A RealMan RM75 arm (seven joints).
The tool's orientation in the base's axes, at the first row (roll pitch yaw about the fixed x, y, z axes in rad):
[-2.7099 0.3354 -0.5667]
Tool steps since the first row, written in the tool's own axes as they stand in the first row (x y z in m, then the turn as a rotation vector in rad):
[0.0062 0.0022 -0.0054 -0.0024 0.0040 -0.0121]
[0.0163 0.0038 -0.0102 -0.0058 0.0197 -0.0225]
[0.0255 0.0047 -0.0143 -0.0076 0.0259 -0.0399]
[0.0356 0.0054 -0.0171 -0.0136 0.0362 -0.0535]
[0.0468 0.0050 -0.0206 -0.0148 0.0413 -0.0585]
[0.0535 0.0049 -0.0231 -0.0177 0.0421 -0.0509]
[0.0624 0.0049 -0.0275 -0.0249 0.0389 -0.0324]
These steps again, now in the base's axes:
[0.0038 -0.0074 0.0017 -0.0040 -0.0078 0.0096]
[0.0110 -0.0161 0.0019 -0.0159 -0.0223 0.0134]
[0.0179 -0.0235 0.0020 -0.0206 -0.0346 0.0265]
[0.0256 -0.0306 0.0008 -0.0312 -0.0456 0.0361]
[0.0348 -0.0378 0.0003 -0.0351 -0.0511 0.0387]
[0.0403 -0.0424 0.0003 -0.0381 -0.0463 0.0328]
[0.0475 -0.0491 0.0011 -0.0424 -0.0309 0.0206]

